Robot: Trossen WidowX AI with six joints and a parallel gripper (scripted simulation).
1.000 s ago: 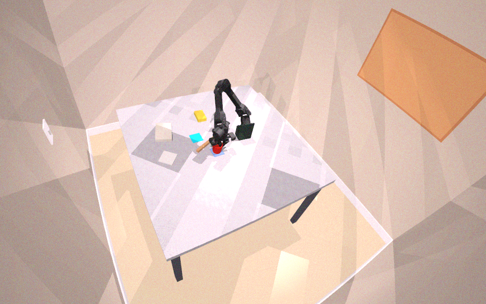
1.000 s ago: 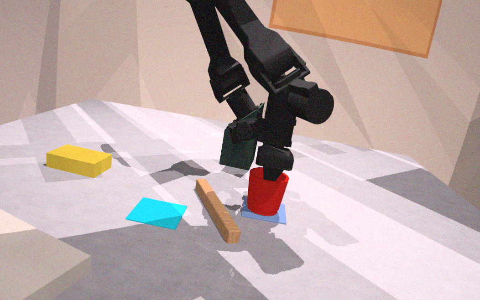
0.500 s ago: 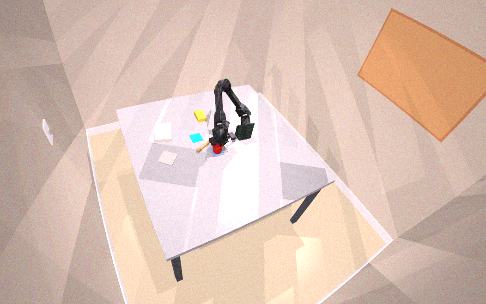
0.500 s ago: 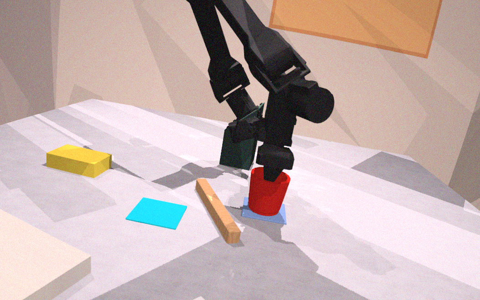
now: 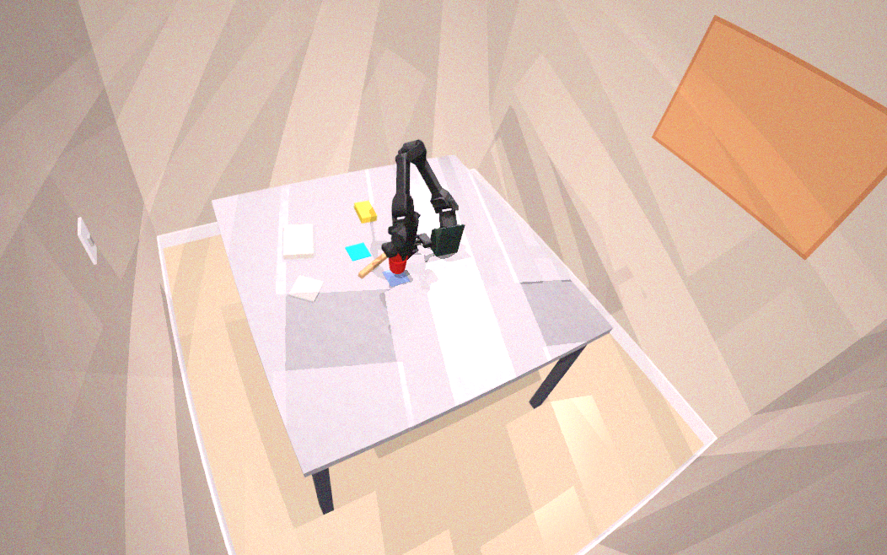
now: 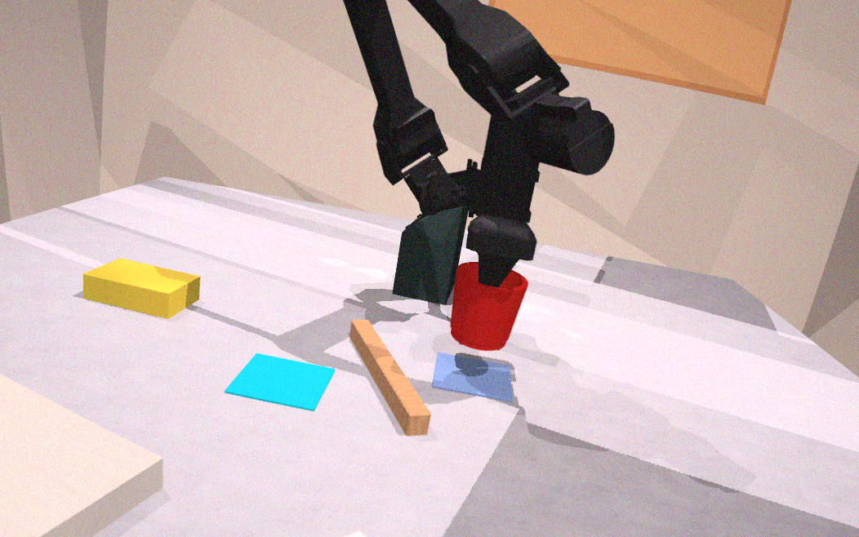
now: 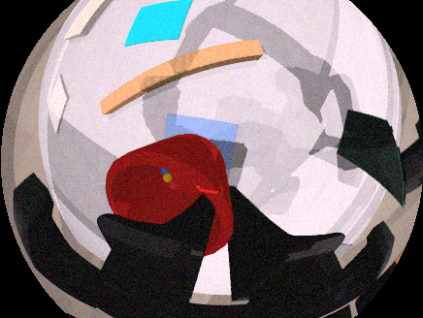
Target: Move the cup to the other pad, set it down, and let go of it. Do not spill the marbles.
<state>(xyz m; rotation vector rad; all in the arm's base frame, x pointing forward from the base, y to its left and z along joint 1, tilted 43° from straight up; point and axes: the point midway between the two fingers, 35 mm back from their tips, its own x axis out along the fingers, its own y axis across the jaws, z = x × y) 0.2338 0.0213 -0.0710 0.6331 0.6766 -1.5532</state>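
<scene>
The red cup lies 3 cm ahead of my gripper tip. Round my gripper tip: wooden bar 9 cm to the right, 8 cm below, 7 cm ahead; then yellow marble 5 cm ahead, 2 cm below, 1 cm to the left; then pale blue pad 9 cm below, 3 cm ahead.
</scene>
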